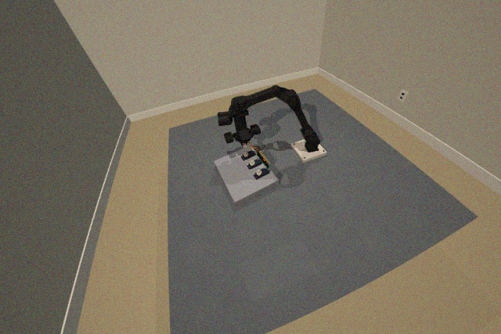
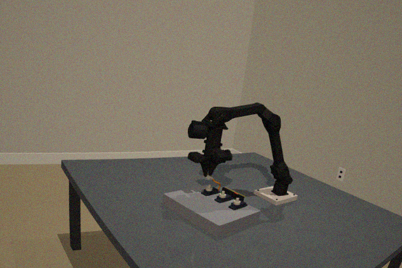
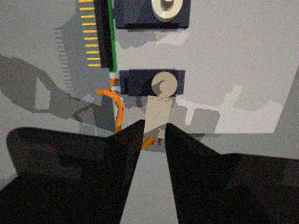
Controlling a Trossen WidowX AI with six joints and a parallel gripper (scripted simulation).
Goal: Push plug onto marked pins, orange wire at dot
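My gripper tip is now 80 mm past the green band, 80 mm to the right of it and 60 mm above it. From my gripper tip the other things lie so: grey holder: 60 mm ahead, 130 mm to the left, 90 mm below.
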